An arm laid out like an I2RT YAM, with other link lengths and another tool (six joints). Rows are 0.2 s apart.
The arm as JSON. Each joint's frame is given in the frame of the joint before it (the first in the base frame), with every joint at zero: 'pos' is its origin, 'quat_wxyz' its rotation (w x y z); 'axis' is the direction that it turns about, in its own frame. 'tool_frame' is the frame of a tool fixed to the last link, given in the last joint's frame.
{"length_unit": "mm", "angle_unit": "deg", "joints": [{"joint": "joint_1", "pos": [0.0, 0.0, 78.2], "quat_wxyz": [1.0, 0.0, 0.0, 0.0], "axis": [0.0, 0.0, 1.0]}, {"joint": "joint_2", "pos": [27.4, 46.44, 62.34], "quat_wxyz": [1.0, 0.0, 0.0, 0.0], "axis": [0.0, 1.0, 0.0]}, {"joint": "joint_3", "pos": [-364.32, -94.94, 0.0], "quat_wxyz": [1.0, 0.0, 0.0, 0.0], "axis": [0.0, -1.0, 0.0]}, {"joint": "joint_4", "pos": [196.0, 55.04, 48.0], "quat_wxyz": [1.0, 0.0, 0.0, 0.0], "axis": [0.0, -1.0, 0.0]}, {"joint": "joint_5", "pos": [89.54, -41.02, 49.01], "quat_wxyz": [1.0, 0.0, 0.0, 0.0], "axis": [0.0, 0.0, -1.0]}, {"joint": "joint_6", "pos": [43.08, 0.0, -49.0], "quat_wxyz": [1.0, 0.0, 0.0, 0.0], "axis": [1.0, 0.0, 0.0]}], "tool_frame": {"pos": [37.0, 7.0, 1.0], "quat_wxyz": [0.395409, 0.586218, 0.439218, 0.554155]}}
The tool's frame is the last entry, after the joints.
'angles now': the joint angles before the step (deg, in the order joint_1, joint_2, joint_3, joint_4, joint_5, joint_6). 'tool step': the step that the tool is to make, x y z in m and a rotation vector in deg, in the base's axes. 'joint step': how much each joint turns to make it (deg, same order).
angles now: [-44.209, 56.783, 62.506, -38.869, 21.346, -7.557]
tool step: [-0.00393, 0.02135, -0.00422, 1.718, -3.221, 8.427]
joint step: [0.194, -3.778, -1.584, -0.626, -8.815, -1.537]
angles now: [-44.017, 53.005, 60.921, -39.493, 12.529, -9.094]
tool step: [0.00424, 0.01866, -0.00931, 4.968, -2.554, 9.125]
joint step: [1.440, -1.624, -1.215, -2.018, -9.364, 0.419]
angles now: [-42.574, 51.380, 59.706, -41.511, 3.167, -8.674]
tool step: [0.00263, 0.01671, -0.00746, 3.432, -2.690, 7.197]
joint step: [2.558, -1.881, -1.811, -0.315, -6.268, 1.089]
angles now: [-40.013, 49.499, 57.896, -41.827, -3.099, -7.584]
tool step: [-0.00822, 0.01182, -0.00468, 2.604, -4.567, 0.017]
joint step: [0.182, -3.334, -2.279, 1.101, -2.499, 4.263]
